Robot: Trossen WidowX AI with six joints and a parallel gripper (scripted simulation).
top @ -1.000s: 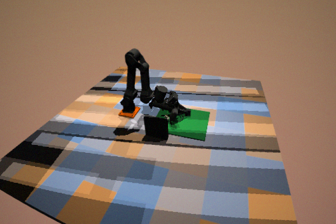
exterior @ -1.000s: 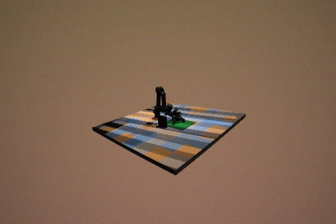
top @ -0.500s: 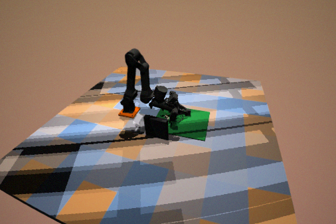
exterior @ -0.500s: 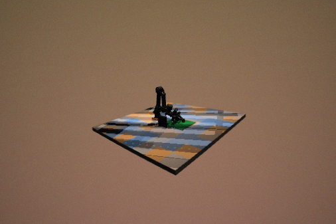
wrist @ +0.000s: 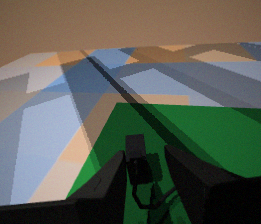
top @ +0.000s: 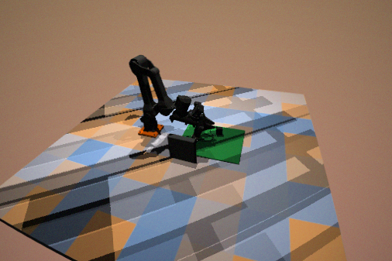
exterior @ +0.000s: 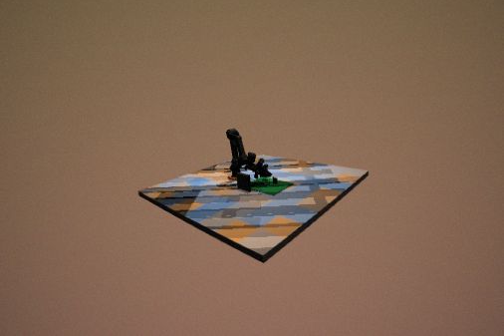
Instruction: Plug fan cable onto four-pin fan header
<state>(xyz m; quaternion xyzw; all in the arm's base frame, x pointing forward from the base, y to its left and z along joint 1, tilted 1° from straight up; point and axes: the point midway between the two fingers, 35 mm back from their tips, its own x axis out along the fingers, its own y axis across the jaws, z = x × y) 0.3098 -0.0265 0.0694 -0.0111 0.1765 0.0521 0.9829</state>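
The pale fan header is 100 mm behind my gripper tip, 60 mm below it and 30 mm to the right of it. The rest, counted from my gripper tip: green board 80 mm below, 40 mm to the right, 10 mm behind; black fan 170 mm to the right, 130 mm behind.
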